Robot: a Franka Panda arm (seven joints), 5 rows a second.
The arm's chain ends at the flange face. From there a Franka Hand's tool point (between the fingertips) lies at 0.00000 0.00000 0.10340 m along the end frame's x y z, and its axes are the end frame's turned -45 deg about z.
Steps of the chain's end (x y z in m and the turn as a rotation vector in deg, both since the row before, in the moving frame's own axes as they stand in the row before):
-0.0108, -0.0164, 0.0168, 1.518, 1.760, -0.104
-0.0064, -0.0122, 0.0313, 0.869, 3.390, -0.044
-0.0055, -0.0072, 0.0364, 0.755, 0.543, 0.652
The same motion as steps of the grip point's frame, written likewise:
0.0081, -0.0189, 0.0167, -0.171, 2.318, -0.104
0.0095, -0.0099, 0.0311, -1.783, 3.012, -0.044
0.0029, -0.0092, 0.0364, 0.150, 0.918, 0.652

